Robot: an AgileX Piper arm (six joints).
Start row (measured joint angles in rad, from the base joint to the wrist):
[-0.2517, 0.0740, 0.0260, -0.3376, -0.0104, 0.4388]
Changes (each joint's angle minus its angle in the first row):
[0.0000, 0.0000, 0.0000, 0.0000, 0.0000, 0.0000]
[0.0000, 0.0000, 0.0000, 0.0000, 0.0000, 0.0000]
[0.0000, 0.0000, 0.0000, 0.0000, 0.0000, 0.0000]
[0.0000, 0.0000, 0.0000, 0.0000, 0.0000, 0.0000]
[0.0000, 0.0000, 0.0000, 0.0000, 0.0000, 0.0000]
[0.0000, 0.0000, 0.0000, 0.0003, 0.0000, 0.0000]
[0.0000, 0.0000, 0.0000, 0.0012, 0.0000, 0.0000]
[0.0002, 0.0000, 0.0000, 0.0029, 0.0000, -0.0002]
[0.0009, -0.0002, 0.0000, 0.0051, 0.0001, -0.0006]
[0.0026, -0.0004, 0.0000, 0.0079, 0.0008, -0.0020]
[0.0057, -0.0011, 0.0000, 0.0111, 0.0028, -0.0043]
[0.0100, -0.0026, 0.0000, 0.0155, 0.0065, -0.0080]
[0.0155, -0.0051, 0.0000, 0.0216, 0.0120, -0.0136]
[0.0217, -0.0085, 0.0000, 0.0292, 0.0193, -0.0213]
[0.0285, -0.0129, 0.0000, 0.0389, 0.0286, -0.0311]
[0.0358, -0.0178, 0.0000, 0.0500, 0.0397, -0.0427]
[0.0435, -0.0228, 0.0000, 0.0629, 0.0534, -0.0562]
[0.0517, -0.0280, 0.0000, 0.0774, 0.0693, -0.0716]
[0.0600, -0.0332, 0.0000, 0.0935, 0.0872, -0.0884]
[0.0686, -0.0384, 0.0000, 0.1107, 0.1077, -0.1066]
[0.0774, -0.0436, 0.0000, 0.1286, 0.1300, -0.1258]
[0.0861, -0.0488, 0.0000, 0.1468, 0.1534, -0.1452]
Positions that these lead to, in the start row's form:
[-0.2517, 0.0740, 0.0260, -0.3376, -0.0104, 0.4388]
[-0.2517, 0.0740, 0.0260, -0.3376, -0.0104, 0.4388]
[-0.2517, 0.0740, 0.0260, -0.3376, -0.0104, 0.4388]
[-0.2517, 0.0740, 0.0260, -0.3376, -0.0104, 0.4388]
[-0.2517, 0.0740, 0.0260, -0.3376, -0.0104, 0.4388]
[-0.2517, 0.0740, 0.0260, -0.3373, -0.0104, 0.4388]
[-0.2517, 0.0740, 0.0260, -0.3364, -0.0104, 0.4388]
[-0.2515, 0.0740, 0.0260, -0.3347, -0.0104, 0.4386]
[-0.2508, 0.0738, 0.0260, -0.3325, -0.0103, 0.4382]
[-0.2491, 0.0736, 0.0260, -0.3297, -0.0096, 0.4368]
[-0.2460, 0.0729, 0.0260, -0.3265, -0.0076, 0.4345]
[-0.2417, 0.0714, 0.0260, -0.3221, -0.0039, 0.4308]
[-0.2362, 0.0689, 0.0260, -0.3160, 0.0016, 0.4252]
[-0.2300, 0.0655, 0.0260, -0.3084, 0.0089, 0.4175]
[-0.2232, 0.0611, 0.0260, -0.2987, 0.0182, 0.4077]
[-0.2159, 0.0562, 0.0260, -0.2876, 0.0293, 0.3961]
[-0.2082, 0.0512, 0.0260, -0.2747, 0.0430, 0.3826]
[-0.2000, 0.0460, 0.0260, -0.2602, 0.0589, 0.3672]
[-0.1917, 0.0408, 0.0260, -0.2441, 0.0768, 0.3504]
[-0.1831, 0.0356, 0.0260, -0.2269, 0.0973, 0.3322]
[-0.1743, 0.0304, 0.0260, -0.2090, 0.1196, 0.3130]
[-0.1656, 0.0252, 0.0260, -0.1908, 0.1430, 0.2936]

